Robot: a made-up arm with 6 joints. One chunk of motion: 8 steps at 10 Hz.
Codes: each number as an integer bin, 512 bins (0 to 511) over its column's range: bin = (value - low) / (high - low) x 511, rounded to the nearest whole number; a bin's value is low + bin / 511 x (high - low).
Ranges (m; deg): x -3..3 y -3..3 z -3..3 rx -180..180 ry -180..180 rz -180..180
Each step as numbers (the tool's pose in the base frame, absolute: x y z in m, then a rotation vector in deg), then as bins.
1 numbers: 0.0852 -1.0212 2.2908 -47.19 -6.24 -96.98
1 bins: 263 169 451 189 247 118
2 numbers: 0.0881 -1.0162 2.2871 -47.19 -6.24 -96.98
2 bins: 263 169 450 189 247 118
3 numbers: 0.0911 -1.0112 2.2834 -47.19 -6.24 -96.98
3 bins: 263 169 450 189 247 118
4 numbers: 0.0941 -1.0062 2.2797 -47.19 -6.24 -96.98
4 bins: 264 170 450 189 247 118
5 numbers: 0.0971 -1.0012 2.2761 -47.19 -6.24 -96.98
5 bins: 264 170 449 189 247 118
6 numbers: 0.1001 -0.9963 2.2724 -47.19 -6.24 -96.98
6 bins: 264 171 449 189 247 118
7 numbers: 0.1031 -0.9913 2.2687 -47.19 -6.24 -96.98
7 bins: 264 171 449 189 247 118
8 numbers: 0.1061 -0.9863 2.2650 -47.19 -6.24 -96.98
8 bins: 265 172 448 189 247 118
